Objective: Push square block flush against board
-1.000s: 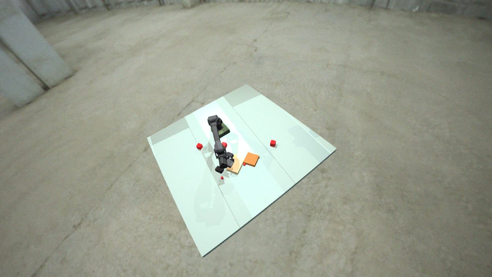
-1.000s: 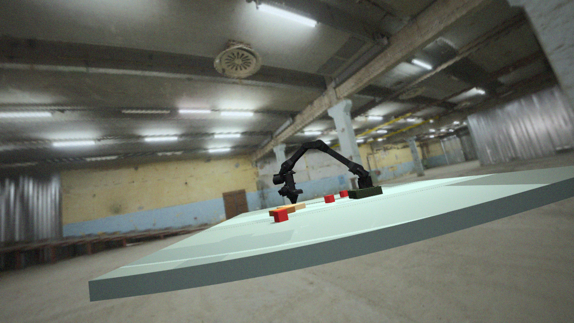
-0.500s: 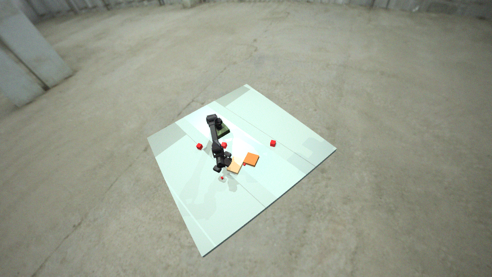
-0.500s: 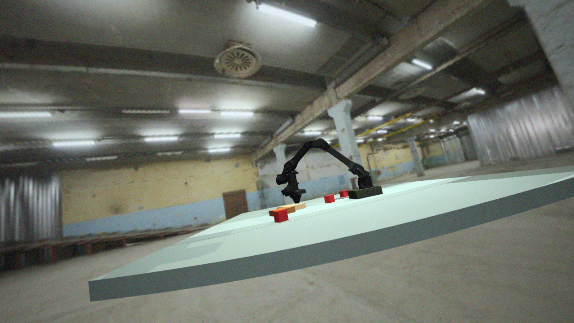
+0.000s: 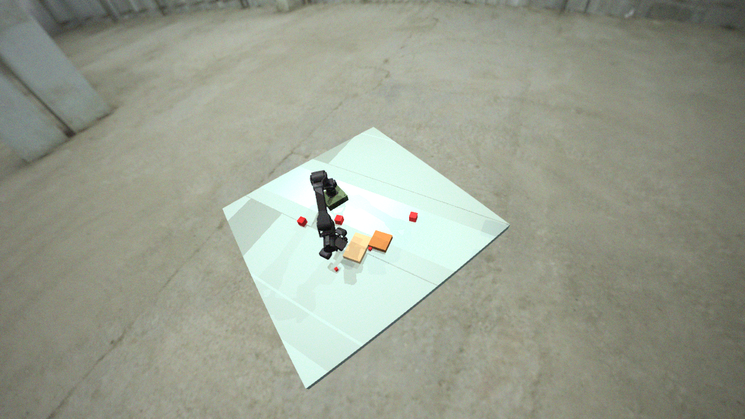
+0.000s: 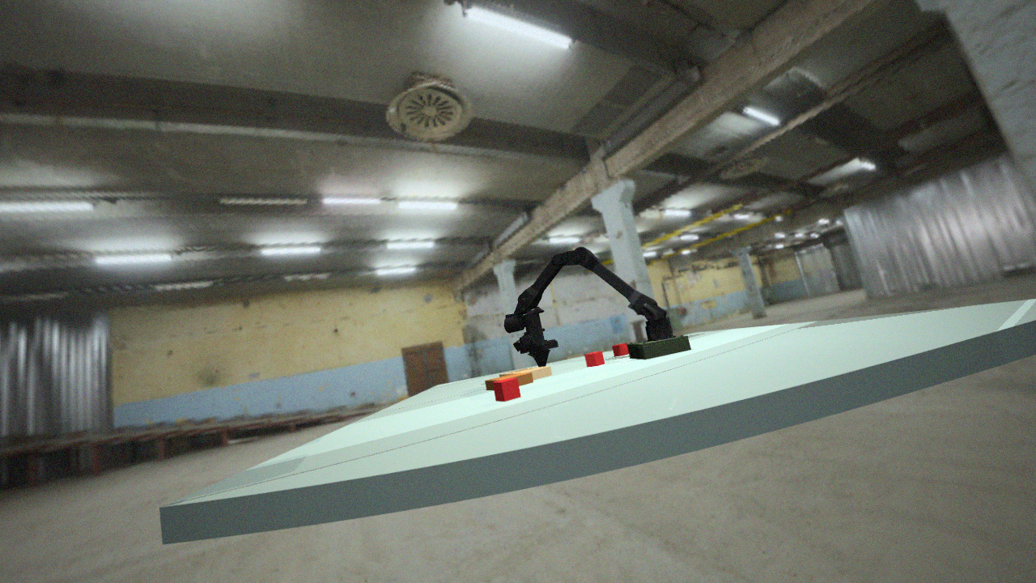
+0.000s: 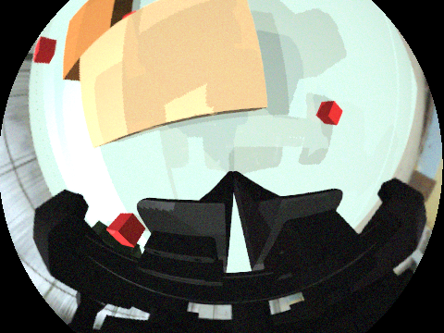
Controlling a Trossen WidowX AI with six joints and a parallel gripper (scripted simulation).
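Now: gripper tip 70 mm short of the pale wooden board, 100 mm to the right of it and 10 mm below it. From my gripper tip the other things lie so: orange square block 120 mm ahead, 210 mm to the left, 10 mm above.
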